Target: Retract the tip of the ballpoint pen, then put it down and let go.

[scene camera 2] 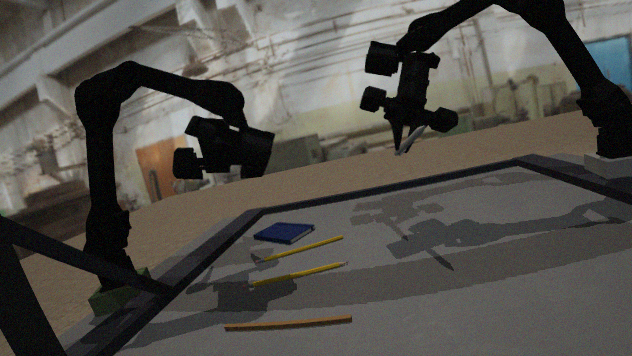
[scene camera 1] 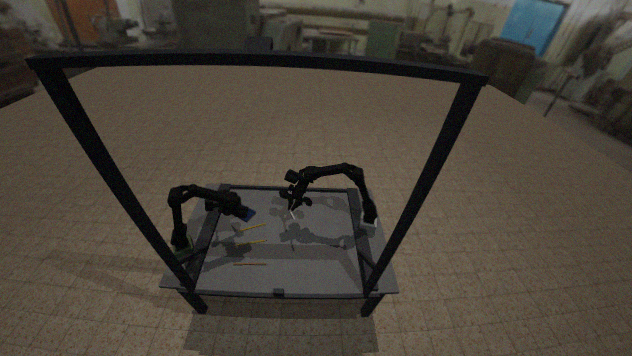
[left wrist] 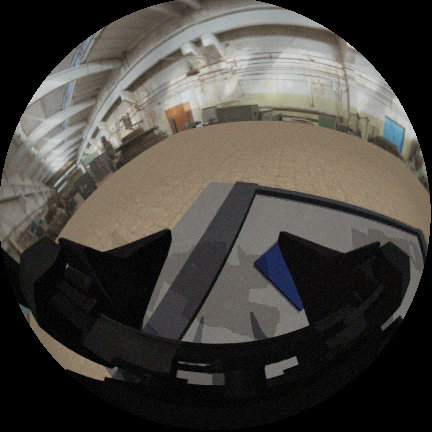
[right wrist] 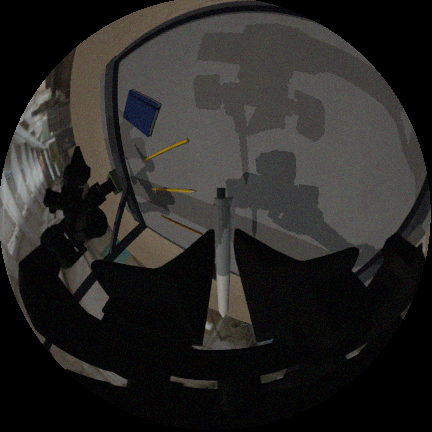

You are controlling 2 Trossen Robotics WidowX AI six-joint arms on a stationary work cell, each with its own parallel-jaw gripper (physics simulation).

my left gripper: open, holds nothing
an orange stick: on the table
a blue notebook: on the table
